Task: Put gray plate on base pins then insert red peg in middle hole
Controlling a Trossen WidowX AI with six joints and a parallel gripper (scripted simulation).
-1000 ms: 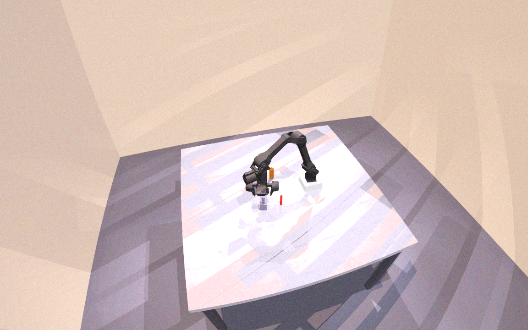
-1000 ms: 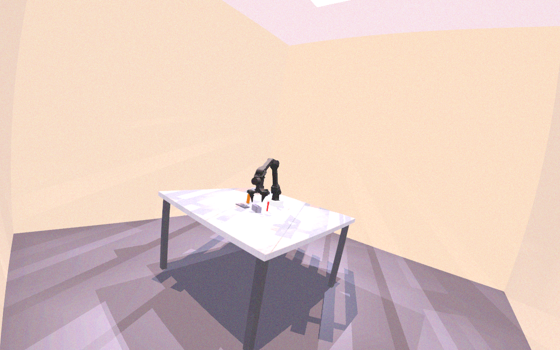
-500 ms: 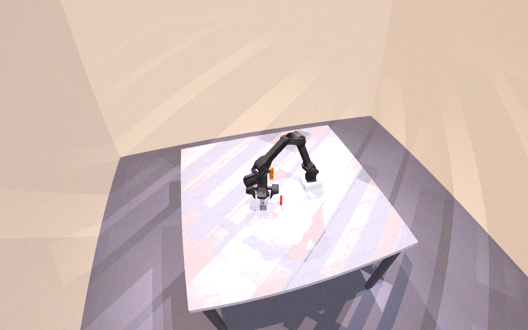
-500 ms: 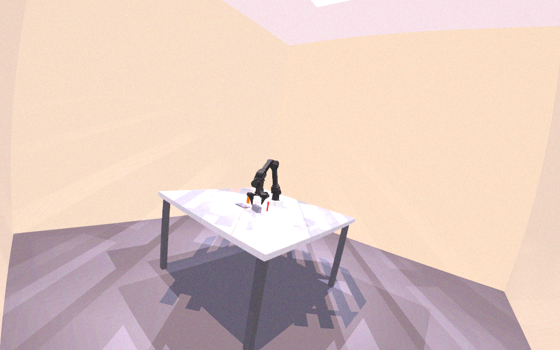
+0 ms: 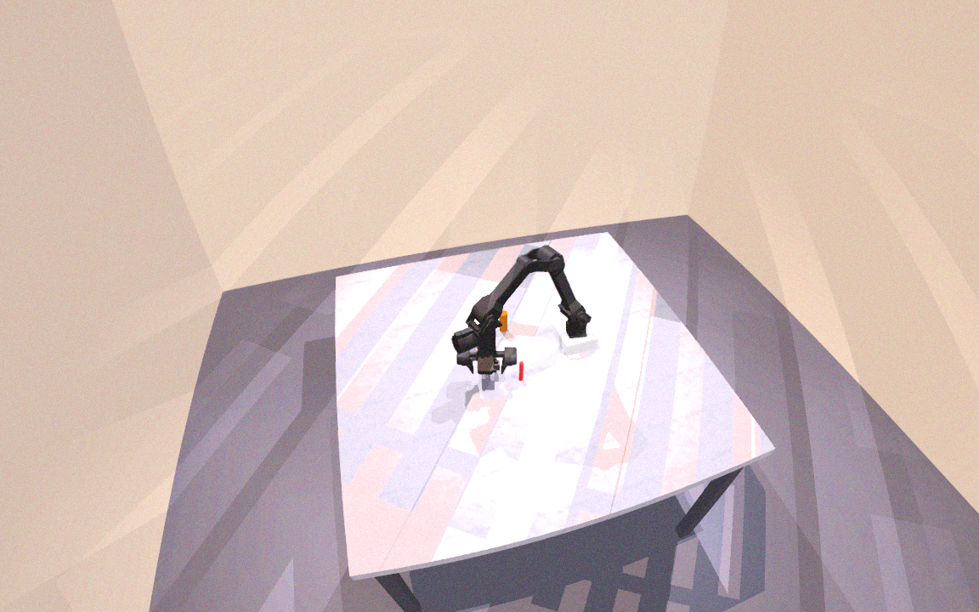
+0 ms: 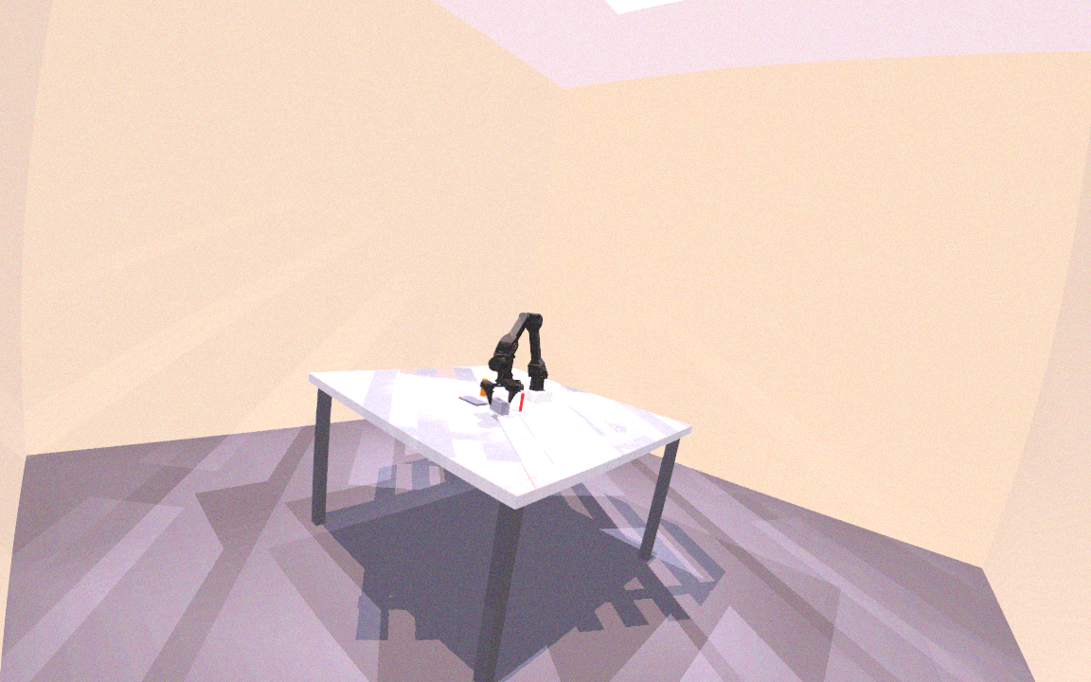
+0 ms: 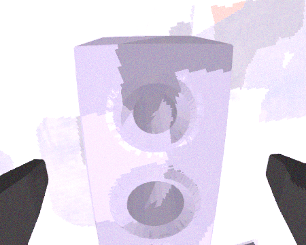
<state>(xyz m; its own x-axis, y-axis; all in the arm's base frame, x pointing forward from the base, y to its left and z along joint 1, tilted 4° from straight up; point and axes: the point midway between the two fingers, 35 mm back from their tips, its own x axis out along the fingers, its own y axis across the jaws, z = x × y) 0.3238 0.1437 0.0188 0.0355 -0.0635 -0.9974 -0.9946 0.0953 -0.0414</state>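
Now: gripper tip 1 cm below the gray plate. Also, from my gripper tip: red peg (11 cm behind, 1 cm to the left, 1 cm above); then orange cylinder (8 cm behind, 23 cm to the right, 1 cm above); then base (3 cm ahead, 15 cm to the right, 2 cm below).
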